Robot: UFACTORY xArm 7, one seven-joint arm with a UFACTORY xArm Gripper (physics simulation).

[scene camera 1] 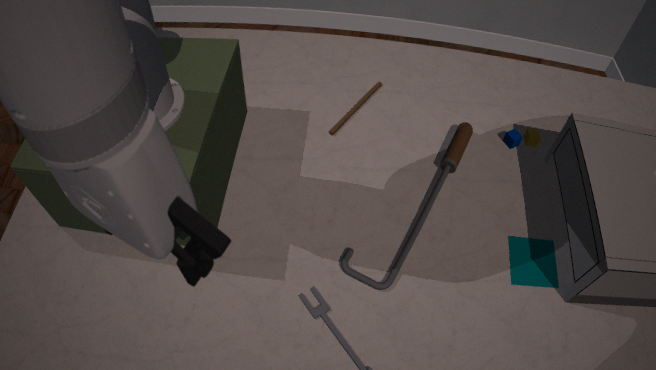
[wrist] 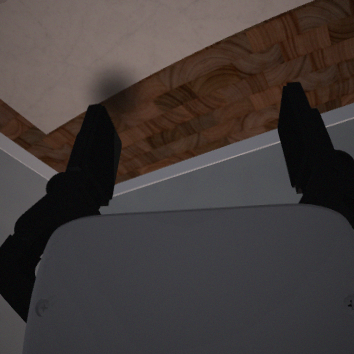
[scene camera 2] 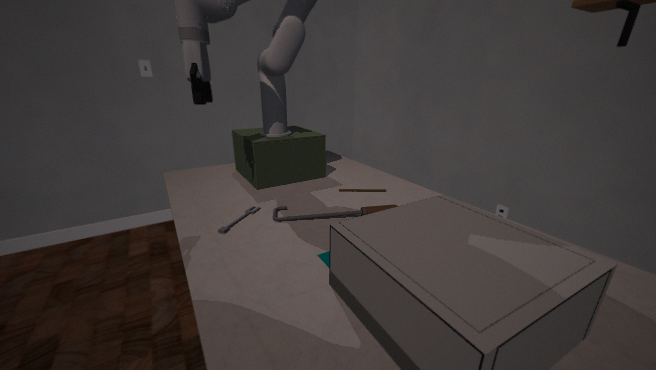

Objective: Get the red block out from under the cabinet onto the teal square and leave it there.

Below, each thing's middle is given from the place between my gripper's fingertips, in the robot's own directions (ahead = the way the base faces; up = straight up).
Now: the hooked metal rod (scene camera 1: 457,146) 220 mm ahead of my hand, 330 mm to the left of it and 300 mm below it. Also, from my hand: teal square (scene camera 1: 532,261): 450 mm ahead, 260 mm to the left, 320 mm below.
